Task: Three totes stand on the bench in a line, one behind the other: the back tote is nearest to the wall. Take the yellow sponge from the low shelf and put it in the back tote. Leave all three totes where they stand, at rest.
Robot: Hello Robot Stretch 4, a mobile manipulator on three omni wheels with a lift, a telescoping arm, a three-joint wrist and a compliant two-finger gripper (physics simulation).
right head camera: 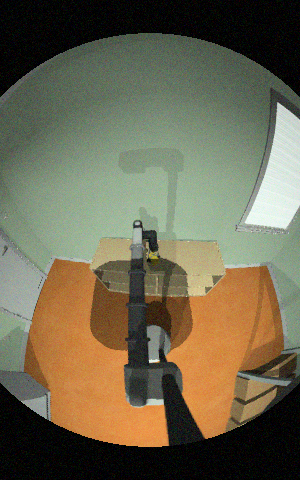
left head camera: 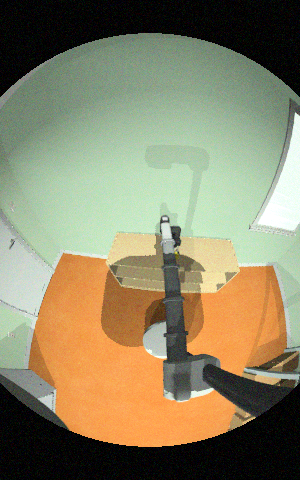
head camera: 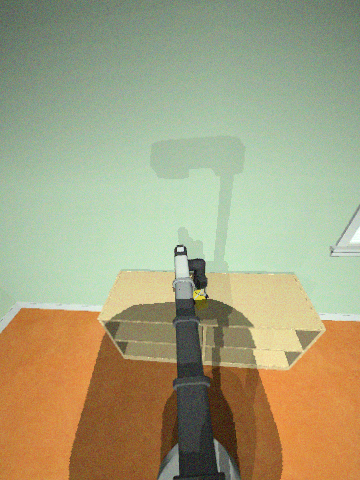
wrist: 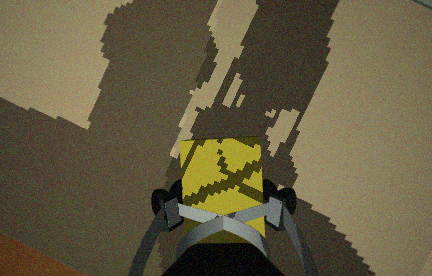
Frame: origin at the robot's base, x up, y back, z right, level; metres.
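Seen in the pictures: gripper, fingertip midpoint: [right head camera: 153, 259] [head camera: 199, 301] [wrist: 223, 195]; robot's base, link origin: [right head camera: 150, 342] [left head camera: 162, 338].
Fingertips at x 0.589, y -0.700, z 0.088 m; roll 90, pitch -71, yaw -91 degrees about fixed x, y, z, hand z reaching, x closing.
Offsets run from my fingertips to a thing's top centre. "spot": to the spot under its first point. Level surfaces: height alone.
The yellow sponge {dx +0.041, dy -0.003, dz -0.001 m} [wrist: 222, 172] [head camera: 200, 296] [right head camera: 154, 259] lies on the top of the low shelf {dx -0.006 m} [head camera: 265, 300] [left head camera: 215, 255] [right head camera: 200, 255]. My gripper [wrist: 223, 195] is shut on the sponge, with one dark fingertip pressed against each long side in the wrist view. The sponge's near end is partly hidden behind the gripper's grey finger links and black body. In the left head camera view the arm and wrist hide most of the sponge. The three totes and the bench that bears them do not show clearly in these views.
The green wall [head camera: 100, 200] stands right behind the shelf. A window {spot: dx +0.799, dy -0.149, dz +0.927 m} [right head camera: 267, 170] is at the right. Brown wooden boxes or drawers [right head camera: 255, 387] stand at the lower right. A grey cabinet [left head camera: 35, 390] stands at the lower left. The telescoping arm [head camera: 190, 350] reaches over the shelf's front edge.
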